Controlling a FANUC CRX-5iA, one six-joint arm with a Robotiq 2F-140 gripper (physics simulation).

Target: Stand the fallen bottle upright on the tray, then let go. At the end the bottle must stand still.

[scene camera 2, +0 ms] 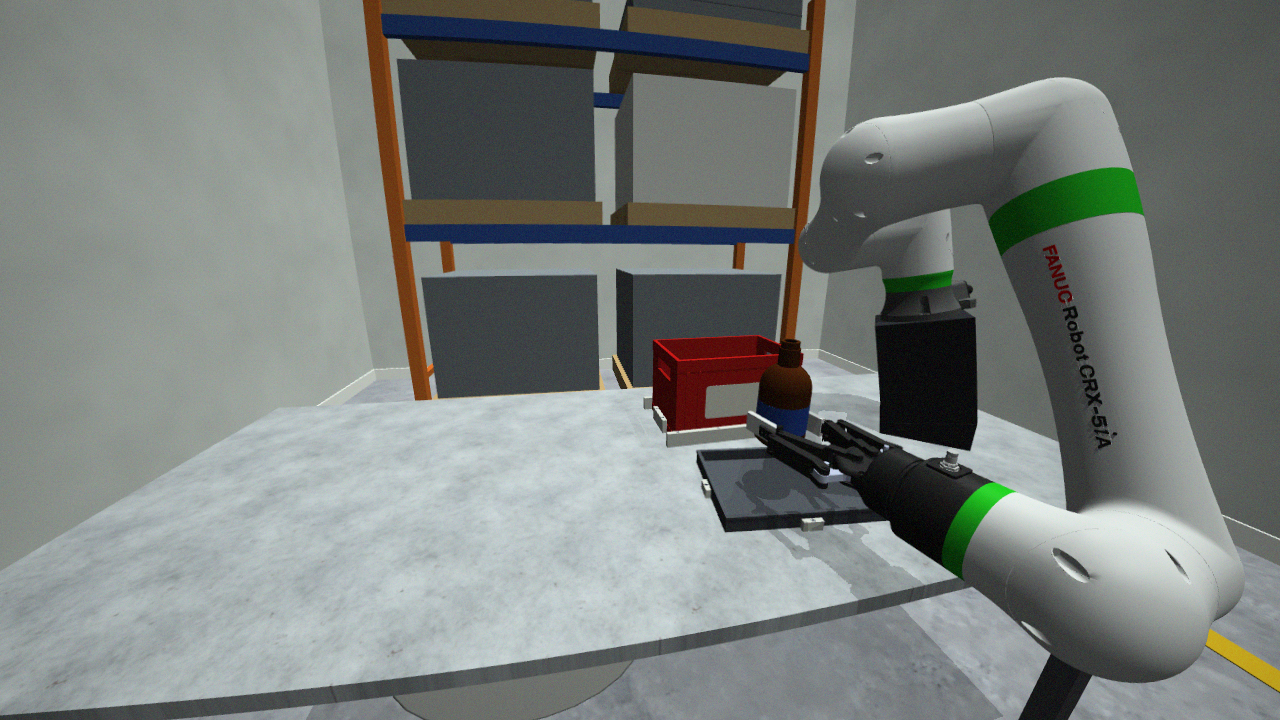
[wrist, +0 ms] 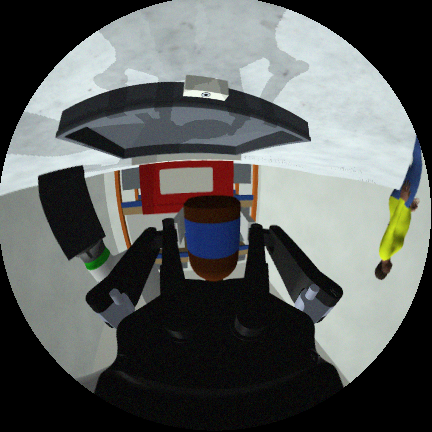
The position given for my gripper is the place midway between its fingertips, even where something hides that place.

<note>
I see my gripper (scene camera 2: pixel 770 415), a red crate (scene camera 2: pixel 708 382), a dark tray (scene camera 2: pixel 751 490) and a brown bottle (scene camera 2: pixel 785 389).
The dark tray shows as well in the wrist view (wrist: pixel 152 118). My gripper shows as well in the wrist view (wrist: pixel 211 214).
</note>
